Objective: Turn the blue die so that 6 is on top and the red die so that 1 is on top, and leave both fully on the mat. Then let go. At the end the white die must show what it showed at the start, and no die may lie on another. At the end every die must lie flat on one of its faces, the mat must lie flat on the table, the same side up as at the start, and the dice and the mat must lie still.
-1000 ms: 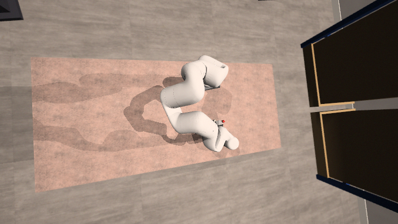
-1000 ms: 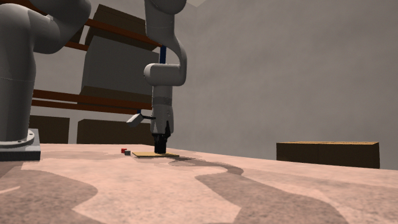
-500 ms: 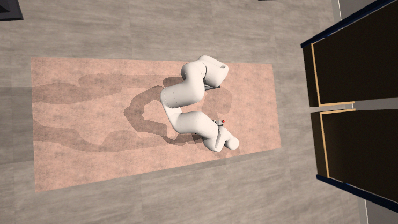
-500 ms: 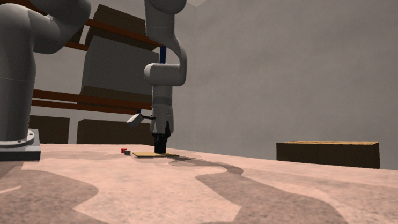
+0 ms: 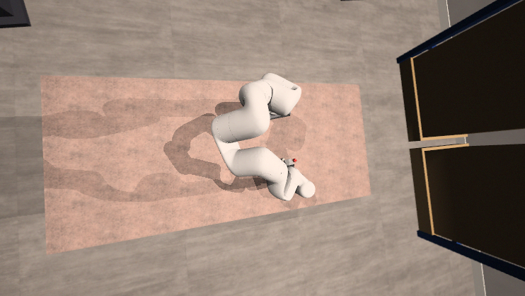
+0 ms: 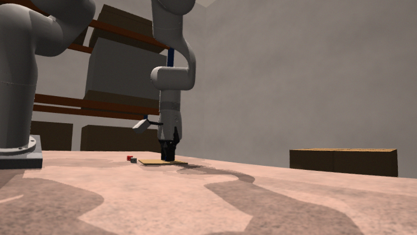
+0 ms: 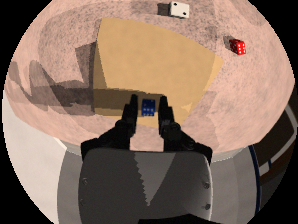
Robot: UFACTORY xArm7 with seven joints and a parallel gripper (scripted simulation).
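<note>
The blue die is 10 mm below my hand. Also, from my hand: tan mat (20 mm below, 20 mm behind); red die (110 mm to the left, 80 mm behind, 20 mm below); white die (110 mm behind, 40 mm to the left, 20 mm below).
</note>
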